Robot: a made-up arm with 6 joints. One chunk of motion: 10 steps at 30 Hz.
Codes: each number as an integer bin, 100 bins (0 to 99) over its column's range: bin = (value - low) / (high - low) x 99, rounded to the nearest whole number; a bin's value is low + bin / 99 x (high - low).
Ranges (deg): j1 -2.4..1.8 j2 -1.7..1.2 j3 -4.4..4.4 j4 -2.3..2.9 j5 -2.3..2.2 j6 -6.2..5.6
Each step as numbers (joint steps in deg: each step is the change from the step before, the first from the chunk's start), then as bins.
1 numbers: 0.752 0.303 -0.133 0.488 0.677 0.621
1 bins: 74 68 48 53 65 57
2 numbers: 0.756 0.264 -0.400 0.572 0.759 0.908
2 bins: 74 67 45 55 67 60
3 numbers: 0.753 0.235 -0.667 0.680 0.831 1.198
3 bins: 74 66 42 57 69 62
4 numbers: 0.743 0.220 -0.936 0.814 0.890 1.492
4 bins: 74 66 39 59 70 65
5 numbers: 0.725 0.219 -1.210 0.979 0.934 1.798
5 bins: 74 66 36 62 71 67
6 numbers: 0.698 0.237 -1.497 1.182 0.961 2.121
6 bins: 73 66 33 66 72 70
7 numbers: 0.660 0.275 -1.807 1.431 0.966 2.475
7 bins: 72 67 29 71 72 73
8 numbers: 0.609 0.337 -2.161 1.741 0.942 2.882
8 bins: 71 70 25 77 71 76
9 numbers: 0.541 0.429 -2.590 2.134 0.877 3.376
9 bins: 69 73 20 84 70 80
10 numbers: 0.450 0.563 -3.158 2.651 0.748 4.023
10 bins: 67 77 14 94 67 86
